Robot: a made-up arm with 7 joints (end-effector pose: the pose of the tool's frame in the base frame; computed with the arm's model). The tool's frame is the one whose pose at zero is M.
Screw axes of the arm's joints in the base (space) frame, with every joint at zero. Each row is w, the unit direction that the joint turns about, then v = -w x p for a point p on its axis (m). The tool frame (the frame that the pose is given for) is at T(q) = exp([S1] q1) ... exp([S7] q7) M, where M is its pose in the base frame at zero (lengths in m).
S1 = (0, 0, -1, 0.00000, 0.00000, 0.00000)
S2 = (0, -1, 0, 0.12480, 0.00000, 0.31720)
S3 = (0, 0, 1, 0.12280, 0.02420, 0.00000)
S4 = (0, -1, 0, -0.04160, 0.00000, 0.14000)
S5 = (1, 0, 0, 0.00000, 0.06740, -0.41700)
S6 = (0, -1, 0, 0.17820, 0.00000, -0.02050)
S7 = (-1, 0, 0, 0.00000, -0.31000, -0.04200)
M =
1 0 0 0.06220
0 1 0 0.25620
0 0 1 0.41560
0 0 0 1
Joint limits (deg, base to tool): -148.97..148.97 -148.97..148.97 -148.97..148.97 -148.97..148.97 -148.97..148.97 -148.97..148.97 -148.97..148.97
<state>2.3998 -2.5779 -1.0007 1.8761 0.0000 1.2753 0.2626</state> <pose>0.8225 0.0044 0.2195 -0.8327 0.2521 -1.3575</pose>
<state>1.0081 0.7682 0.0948 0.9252 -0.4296 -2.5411 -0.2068</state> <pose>0.0694 0.2310 0.4103 0.7273 0.5738 -1.3666</pose>
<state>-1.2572 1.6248 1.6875 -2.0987 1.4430 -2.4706 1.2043</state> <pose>0.0770 -0.2061 0.3626 -1.4964 1.9774 1.5160</pose>
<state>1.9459 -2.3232 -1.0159 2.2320 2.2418 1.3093 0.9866</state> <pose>0.5971 0.3845 -0.2953 0.1453 -0.3566 -2.6593</pose>
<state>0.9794 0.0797 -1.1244 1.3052 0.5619 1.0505 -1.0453</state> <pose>0.0821 0.5071 -0.1889 -1.1305 -1.8310 0.2249</pose>
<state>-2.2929 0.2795 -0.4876 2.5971 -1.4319 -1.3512 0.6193</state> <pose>-0.3672 -0.5509 -0.1347 0.6673 -0.0370 0.0996</pose>
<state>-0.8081 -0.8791 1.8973 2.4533 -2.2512 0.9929 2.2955</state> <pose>0.0683 -1.0273 0.0061 -1.9328 -0.5469 -1.3707</pose>
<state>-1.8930 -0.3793 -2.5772 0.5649 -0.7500 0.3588 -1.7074</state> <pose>-0.4604 0.6002 0.3799 0.2185 -0.9576 0.1777</pose>
